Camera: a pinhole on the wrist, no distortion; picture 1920 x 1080 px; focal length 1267.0 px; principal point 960.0 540.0 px. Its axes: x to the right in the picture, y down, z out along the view. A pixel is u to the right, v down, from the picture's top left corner.
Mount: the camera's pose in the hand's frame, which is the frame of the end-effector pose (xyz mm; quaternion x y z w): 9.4 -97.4 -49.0 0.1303 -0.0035 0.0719 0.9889
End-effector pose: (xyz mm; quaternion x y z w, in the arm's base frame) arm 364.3 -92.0 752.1 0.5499 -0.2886 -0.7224 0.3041
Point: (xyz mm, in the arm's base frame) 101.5 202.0 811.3
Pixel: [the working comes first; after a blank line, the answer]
In the camera's frame: -213.7 41.2 348.5

182.9 689.7
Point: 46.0 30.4 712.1
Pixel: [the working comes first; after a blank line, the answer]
In the camera's frame: -8.2 45.1 359.5

931.1 699.1
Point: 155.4 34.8 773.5
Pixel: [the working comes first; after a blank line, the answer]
In the camera's frame: -66.2 84.9 255.5

631.6 960.8
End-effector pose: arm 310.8 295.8 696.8 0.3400 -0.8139 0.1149 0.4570
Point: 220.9 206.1 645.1
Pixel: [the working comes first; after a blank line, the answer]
In the camera's frame: 36.2 123.9 154.7

outside the picture
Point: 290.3 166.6 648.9
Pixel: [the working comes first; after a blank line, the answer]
In the camera's frame: 21.4 45.8 146.2

1145.5 936.9
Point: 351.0 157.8 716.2
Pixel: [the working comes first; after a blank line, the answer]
In the camera's frame: 51.7 -15.0 85.6

1725.2 318.0
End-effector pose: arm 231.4 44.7 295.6 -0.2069 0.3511 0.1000 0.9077
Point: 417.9 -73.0 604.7
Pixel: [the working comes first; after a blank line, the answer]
In the camera's frame: -100.8 -62.8 344.6

589.4 309.1
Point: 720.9 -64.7 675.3
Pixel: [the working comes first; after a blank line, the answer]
In the camera's frame: 62.0 -136.4 599.4

1091.0 251.6
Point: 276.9 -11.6 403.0
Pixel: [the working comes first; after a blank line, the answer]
In the camera's frame: -47.4 38.3 118.1

451.8 950.4
